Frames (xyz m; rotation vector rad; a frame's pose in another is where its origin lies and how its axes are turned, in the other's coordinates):
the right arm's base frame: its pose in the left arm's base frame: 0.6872 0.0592 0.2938 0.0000 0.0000 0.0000
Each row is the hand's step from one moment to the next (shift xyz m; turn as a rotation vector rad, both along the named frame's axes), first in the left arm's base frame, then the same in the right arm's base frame.
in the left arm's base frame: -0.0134 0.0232 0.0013 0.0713 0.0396 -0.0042
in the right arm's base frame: -0.0134 0.0232 0.0013 0.0713 0.0396 -0.0042
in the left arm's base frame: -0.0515 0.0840 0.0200 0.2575 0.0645 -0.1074
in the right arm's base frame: -0.0515 0.0840 0.0200 0.2575 0.0645 -0.1074
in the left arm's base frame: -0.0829 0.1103 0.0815 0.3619 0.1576 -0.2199
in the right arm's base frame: -0.0829 0.1103 0.0815 0.3619 0.1576 -0.2199
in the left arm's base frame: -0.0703 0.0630 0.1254 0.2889 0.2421 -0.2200
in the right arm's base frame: -0.0703 0.0630 0.1254 0.2889 0.2421 -0.2200
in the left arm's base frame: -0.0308 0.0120 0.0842 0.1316 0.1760 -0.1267
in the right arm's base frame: -0.0308 0.0120 0.0842 0.1316 0.1760 -0.1267
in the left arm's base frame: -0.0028 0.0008 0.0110 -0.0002 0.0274 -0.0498
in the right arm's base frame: -0.0028 0.0008 0.0110 -0.0002 0.0274 -0.0498
